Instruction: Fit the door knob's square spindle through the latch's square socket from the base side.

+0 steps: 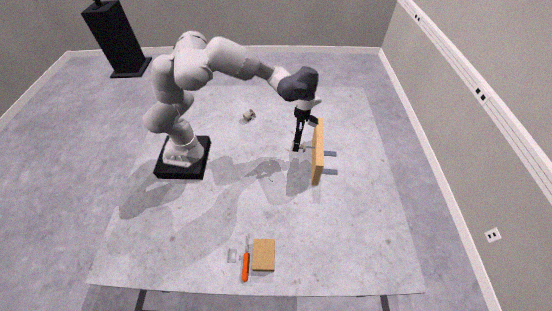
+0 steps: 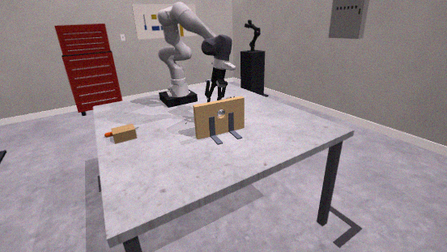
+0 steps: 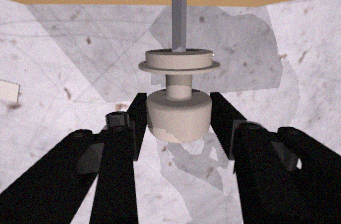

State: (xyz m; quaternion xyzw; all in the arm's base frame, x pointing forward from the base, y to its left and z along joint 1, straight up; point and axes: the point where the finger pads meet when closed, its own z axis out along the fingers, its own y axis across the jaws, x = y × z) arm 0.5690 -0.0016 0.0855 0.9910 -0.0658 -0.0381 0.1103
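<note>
The latch socket is 110 mm ahead of my hand, 20 mm to the right of it and 20 mm below it. The rest, counted from my hand: wooden block: 160 mm behind, 510 mm to the right, 120 mm below; upright wooden panel: 110 mm ahead, 20 mm to the right, 40 mm below; pale chip: 30 mm ahead, 200 mm to the left, 150 mm below.
</note>
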